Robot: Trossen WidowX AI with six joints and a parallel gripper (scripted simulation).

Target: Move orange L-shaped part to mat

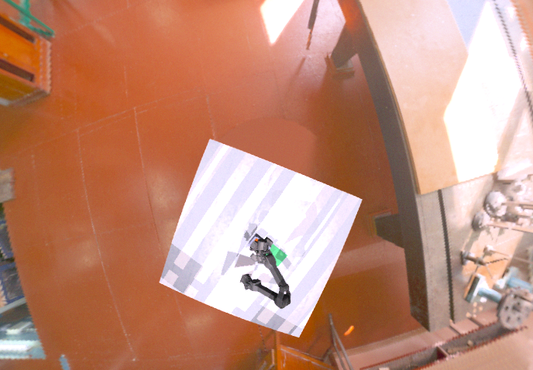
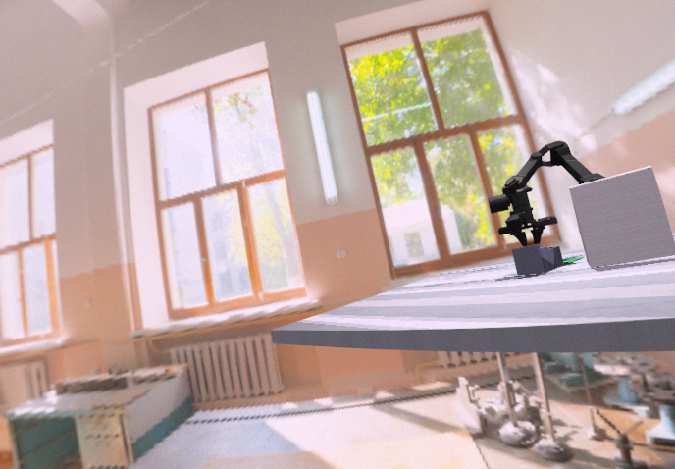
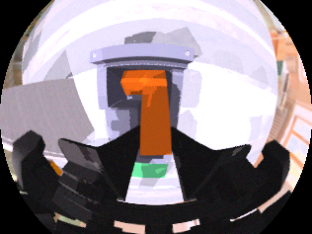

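The green mat is 130 mm to the right of my gripper tip, 80 mm below it and 70 mm behind it. The rest, counted from my gripper tip: orange L-shaped part 40 mm to the left, 30 mm below, 10 mm behind.
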